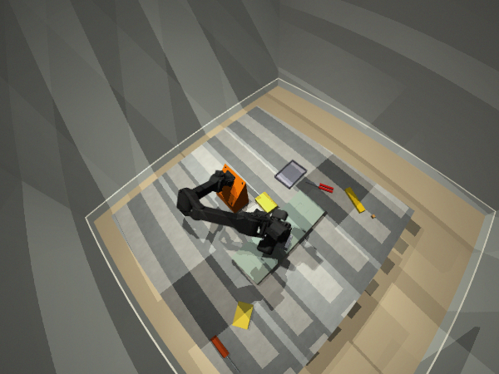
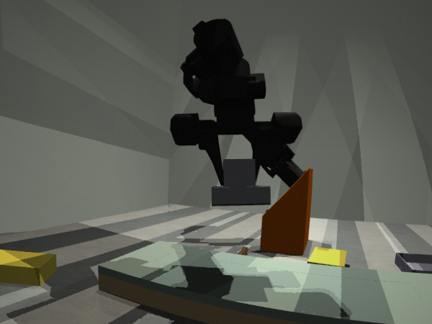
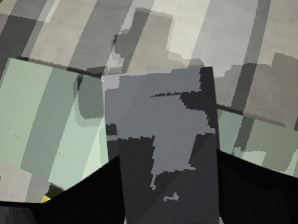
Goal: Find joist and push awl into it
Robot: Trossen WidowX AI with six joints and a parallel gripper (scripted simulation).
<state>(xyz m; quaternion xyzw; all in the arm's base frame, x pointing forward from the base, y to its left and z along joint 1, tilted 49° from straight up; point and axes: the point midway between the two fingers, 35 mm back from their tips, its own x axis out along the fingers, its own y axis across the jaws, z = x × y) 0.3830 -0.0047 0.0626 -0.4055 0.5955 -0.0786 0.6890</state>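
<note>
Now: the stud finder 20 mm behind my gripper tip, 10 mm to the right of it and 20 mm above it. Also, from my gripper tip: awl: 180 mm behind, 50 mm to the right, 170 mm below; yellow bar: 130 mm ahead, 510 mm to the left, 170 mm below; dark-rimmed tray: 250 mm behind, 380 mm to the left, 170 mm below.
</note>
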